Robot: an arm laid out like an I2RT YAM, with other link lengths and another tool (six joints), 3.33 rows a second.
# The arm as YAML. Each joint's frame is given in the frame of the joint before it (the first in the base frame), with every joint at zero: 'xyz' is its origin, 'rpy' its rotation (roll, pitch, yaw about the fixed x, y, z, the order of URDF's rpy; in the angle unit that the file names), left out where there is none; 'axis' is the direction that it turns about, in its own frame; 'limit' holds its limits. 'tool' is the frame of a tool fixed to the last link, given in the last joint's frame.
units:
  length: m
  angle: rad
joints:
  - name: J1
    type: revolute
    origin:
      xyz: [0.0, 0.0, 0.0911]
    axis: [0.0, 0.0, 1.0]
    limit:
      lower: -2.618
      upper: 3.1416
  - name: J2
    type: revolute
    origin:
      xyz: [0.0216, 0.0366, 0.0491]
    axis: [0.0, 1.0, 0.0]
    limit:
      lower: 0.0
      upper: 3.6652
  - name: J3
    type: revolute
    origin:
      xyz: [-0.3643, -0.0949, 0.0]
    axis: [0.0, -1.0, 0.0]
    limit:
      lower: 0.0
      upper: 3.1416
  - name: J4
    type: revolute
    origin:
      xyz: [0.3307, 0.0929, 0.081]
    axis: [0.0, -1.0, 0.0]
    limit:
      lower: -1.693
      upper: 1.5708
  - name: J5
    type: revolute
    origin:
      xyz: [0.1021, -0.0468, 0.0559]
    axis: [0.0, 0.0, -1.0]
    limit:
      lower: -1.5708
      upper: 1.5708
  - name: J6
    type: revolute
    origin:
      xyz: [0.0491, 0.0, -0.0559]
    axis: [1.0, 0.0, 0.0]
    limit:
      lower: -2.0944
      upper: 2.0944
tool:
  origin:
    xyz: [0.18, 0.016, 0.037]
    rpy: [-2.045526, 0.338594, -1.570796]
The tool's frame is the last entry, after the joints.
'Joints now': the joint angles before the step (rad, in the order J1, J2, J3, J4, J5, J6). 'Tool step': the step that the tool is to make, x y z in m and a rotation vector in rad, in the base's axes. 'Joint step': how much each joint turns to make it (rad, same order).
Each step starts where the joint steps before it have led.
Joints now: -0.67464, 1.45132, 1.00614, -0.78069, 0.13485, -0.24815
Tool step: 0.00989, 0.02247, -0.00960, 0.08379, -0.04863, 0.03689
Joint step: 0.00000, 0.00002, -0.02439, 0.01029, -0.10262, -0.00306
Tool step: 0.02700, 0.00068, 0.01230, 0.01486, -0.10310, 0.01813
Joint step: 0.00000, -0.00003, -0.00079, 0.07210, -0.07743, 0.01031
